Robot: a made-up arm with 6 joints.
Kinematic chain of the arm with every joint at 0, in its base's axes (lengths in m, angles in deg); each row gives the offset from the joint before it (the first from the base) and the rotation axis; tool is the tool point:
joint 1: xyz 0 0 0.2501 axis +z
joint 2: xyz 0 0 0 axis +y
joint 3: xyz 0 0 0.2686 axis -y
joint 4: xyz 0 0 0 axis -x
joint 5: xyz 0.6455 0 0 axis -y
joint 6: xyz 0 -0.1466 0 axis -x
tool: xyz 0 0 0
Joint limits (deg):
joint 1: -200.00..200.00
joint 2: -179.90..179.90
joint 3: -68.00..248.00
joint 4: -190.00..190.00
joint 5: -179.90..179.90
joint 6: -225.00..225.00
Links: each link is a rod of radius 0.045 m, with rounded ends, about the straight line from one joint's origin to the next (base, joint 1, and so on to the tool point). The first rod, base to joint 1, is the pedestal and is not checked.
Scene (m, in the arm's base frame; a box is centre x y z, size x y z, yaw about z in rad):
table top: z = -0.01
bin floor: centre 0.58 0.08 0 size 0.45 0.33 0.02 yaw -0.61
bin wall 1: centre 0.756 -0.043 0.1 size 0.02 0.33 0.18 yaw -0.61
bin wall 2: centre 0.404 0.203 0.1 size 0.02 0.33 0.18 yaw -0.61
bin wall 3: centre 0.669 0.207 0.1 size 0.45 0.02 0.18 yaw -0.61
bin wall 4: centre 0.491 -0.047 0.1 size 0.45 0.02 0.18 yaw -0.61
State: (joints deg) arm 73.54 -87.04 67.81 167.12 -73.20 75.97
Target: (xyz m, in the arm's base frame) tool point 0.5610 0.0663 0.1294
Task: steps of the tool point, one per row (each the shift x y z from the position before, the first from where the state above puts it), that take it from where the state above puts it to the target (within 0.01 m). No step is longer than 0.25 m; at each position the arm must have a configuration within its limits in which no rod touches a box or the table.
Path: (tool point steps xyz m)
1: 0.1977 -0.0761 0.0102
2: 0.2104 -0.0132 0.0069
3: 0.2018 0.0489 0.0015
4: 0.1742 0.1035 -0.0056
5: 0.1318 0.1446 -0.0136
6: 0.0809 0.1685 -0.0230
7: 0.0279 0.1747 -0.0328
8: -0.0207 0.1644 -0.0427
9: -0.0604 0.1414 -0.0526
10: 0.0111 0.0030 -0.1137
11: -0.0111 -0.0030 -0.1139

